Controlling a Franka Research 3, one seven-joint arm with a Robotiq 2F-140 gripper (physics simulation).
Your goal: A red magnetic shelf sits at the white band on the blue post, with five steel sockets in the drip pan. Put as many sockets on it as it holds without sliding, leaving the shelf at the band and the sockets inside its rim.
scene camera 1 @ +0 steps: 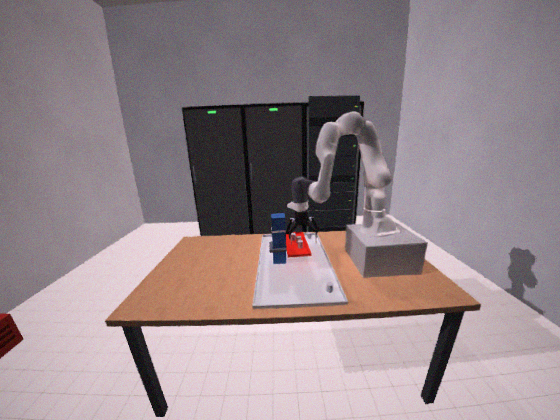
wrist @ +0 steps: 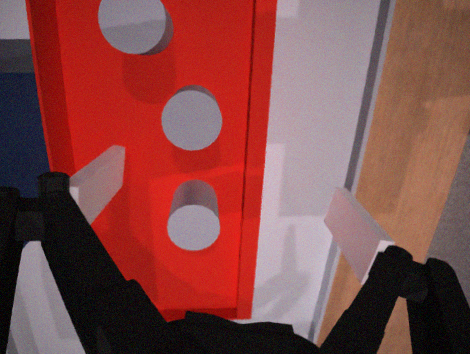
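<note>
The blue post [scene camera 1: 278, 240] [wrist: 17, 125] stands in the drip pan [scene camera 1: 285, 290] [wrist: 320, 100]. The red shelf [scene camera 1: 292, 252] [wrist: 100, 100] extends beside the post; its exact height against the white band cannot be told. Three upright steel sockets stand inside its rim: one at the top of the wrist view [wrist: 132, 25], a middle one [wrist: 191, 120] and a nearest one [wrist: 193, 227]. Another socket [scene camera 1: 329, 287] stands in the pan's front right corner. My gripper [scene camera 1: 302, 237] [wrist: 230, 186] is open and empty; its fingers straddle the shelf's right rim, the nearest socket showing between them in the wrist view.
A wooden table [scene camera 1: 210, 280] [wrist: 415, 100] carries the pan. The grey robot base block [scene camera 1: 392, 257] stands to the right. Dark server cabinets [scene camera 1: 220, 170] stand behind the table. A grey collar [scene camera 1: 278, 248] shows low on the post, close to the shelf's left side.
</note>
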